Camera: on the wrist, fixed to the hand. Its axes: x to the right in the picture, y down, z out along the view.
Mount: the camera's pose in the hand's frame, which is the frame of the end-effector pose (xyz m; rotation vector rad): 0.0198 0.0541 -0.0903 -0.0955 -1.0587 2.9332
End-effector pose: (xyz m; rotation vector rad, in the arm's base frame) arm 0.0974 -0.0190 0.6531 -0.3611 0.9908 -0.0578
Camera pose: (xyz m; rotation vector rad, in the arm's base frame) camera 0.0275 0.0031 0.5750 1.1428 -0.3517 2.4858
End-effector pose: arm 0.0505 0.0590 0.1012 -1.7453 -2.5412 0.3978
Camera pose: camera 0.1080 0.1127 0.1739 1.8384 -1.2798 -0.4585
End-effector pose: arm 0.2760 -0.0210 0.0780 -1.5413 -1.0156 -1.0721
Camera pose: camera 0.3188 -0.1173 0.0971 -1.5257 1.1925 1.7642
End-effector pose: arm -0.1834 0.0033 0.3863 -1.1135 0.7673 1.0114
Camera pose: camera -0.2273 -0.0720 0.3241 -1.1748 -0.6012 -2.1278
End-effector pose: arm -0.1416 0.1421 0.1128 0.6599 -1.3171 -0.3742
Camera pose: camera -0.0558 0.1923 0.1526 1.9708 1.6331 -1.7302
